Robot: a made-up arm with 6 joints.
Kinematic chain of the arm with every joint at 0, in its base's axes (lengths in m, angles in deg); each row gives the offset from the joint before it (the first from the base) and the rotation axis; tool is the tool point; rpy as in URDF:
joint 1: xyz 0 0 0.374 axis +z
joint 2: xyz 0 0 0 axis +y
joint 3: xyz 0.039 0 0.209 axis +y
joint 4: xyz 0.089 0 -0.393 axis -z
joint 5: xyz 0 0 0 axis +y
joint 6: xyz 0.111 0 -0.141 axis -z
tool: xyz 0 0 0 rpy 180 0 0
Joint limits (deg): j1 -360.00..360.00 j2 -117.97..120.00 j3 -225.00..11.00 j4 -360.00..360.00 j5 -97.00..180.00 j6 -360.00..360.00
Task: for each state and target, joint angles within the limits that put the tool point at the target. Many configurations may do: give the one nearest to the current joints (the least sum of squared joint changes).
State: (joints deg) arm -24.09 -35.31 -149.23 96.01 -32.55 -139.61
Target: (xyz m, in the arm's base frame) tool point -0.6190 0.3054 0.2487
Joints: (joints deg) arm -39.45 -91.33 -184.60 82.12 -24.17 -139.61
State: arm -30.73 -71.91 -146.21 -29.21 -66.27 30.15
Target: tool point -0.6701 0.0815 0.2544
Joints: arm -2.10 -96.80 -156.71 -18.51 -48.40 30.15
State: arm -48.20 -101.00 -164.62 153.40 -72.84 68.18
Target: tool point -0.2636 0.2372 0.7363
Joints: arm -51.04 -76.20 -144.45 159.48 -79.24 68.18
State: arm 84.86 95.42 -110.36 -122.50 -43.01 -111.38
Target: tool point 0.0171 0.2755 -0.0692
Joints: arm 60.52 92.62 -104.93 -137.74 -51.34 -111.38
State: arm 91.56 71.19 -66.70 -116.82 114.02 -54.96
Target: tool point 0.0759 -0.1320 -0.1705
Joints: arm 72.23 106.87 -54.70 -127.07 90.04 -54.96
